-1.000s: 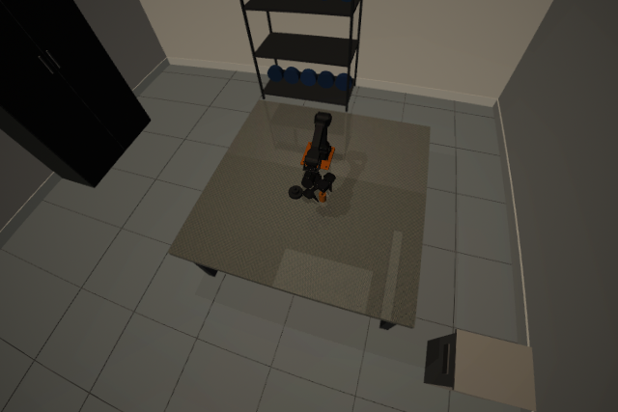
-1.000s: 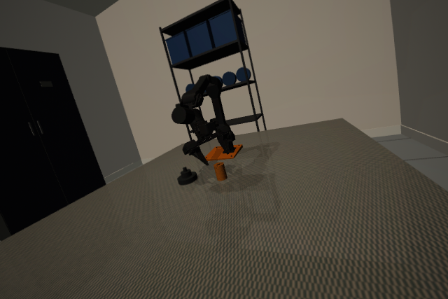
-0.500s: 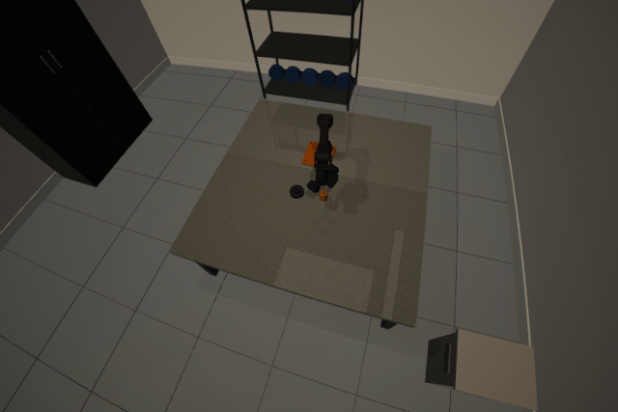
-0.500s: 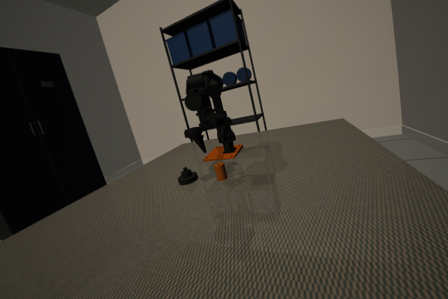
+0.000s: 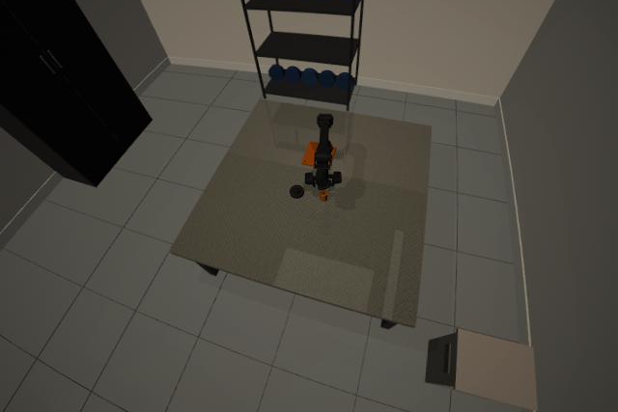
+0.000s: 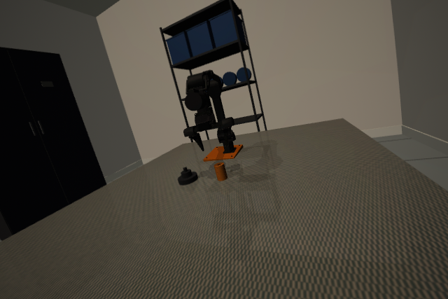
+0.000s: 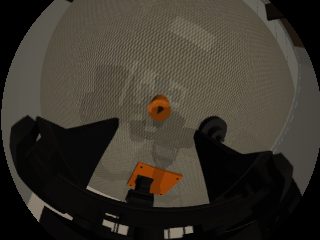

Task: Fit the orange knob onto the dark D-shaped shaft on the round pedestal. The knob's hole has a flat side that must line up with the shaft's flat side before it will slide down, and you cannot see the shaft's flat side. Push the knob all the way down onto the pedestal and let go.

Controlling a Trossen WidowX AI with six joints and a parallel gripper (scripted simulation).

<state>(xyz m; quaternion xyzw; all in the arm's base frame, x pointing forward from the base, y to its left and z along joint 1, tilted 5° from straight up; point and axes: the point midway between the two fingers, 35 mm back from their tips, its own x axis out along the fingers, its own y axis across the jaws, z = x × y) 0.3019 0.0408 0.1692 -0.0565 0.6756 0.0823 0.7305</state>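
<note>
Right now my gripper tip is 10 cm above the orange knob. Round my gripper tip: pedestal (16 cm to the right, 9 cm below, 2 cm behind).
</note>
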